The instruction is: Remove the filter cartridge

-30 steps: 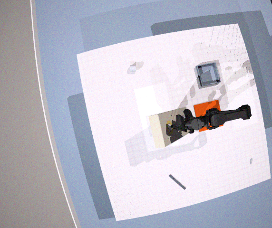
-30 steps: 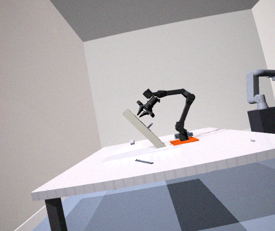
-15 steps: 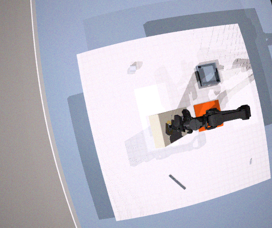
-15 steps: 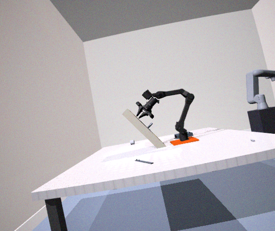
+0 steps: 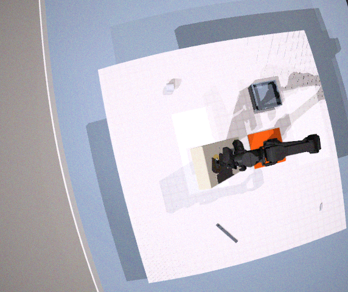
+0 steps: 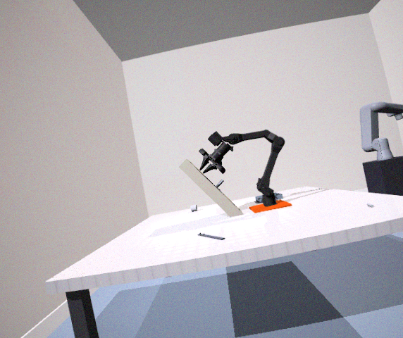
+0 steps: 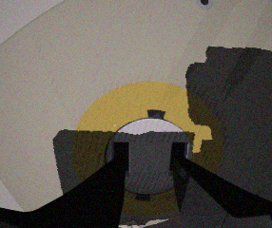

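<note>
The round filter cartridge is 2 cm ahead of my gripper tip and 1 cm below it. The rest, counted from my gripper tip: tray (38 cm behind, 31 cm to the right, 25 cm below); beige service panel (9 cm below, 3 cm behind).
</note>
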